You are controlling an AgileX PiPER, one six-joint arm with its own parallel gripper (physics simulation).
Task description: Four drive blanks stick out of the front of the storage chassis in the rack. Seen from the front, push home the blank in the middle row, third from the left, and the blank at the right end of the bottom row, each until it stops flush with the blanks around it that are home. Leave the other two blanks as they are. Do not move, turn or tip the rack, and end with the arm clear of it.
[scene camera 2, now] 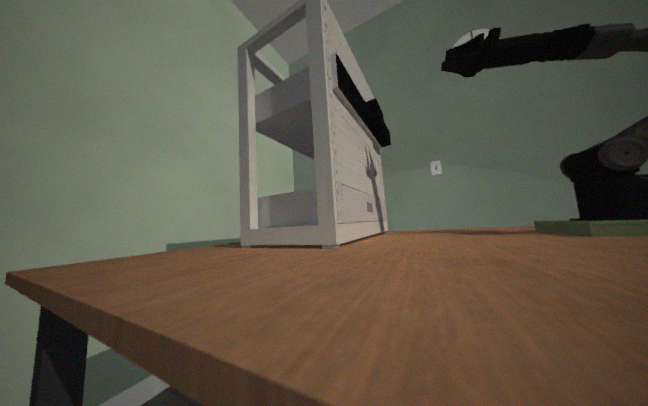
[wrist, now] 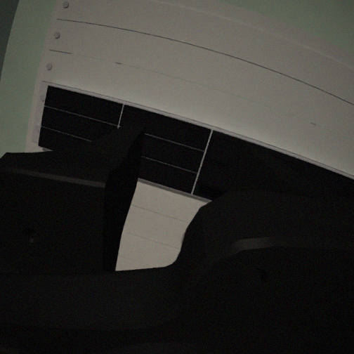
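The pale rack [scene camera 2: 325, 150] [wrist: 165, 45] stands upright on the table. Its black storage chassis [scene camera 2: 352, 92] [wrist: 82, 98] runs across the front. In the wrist view the two left columns of blanks look level with each other, with thin lines between the rows. Farther right a dark mass [wrist: 280, 162] hides individual blanks; how far each sticks out cannot be told. In the scene view, protruding blanks [scene camera 2: 378, 122] show as a stepped black shape at the chassis's far end. My gripper [scene camera 2: 452, 60] [wrist: 187, 153] is partly open and empty, apart from the rack, in front of it; its right finger blends into the dark.
Pale panels with thin seams lie above and below the chassis; a small grey square [scene camera 2: 369, 206] marks a lower one. The arm [scene camera 2: 542, 47] reaches in from the right above the wooden table [scene camera 2: 400, 310]. Its base stands on a green block [scene camera 2: 595, 228]. A wall socket [scene camera 2: 436, 167] is behind.
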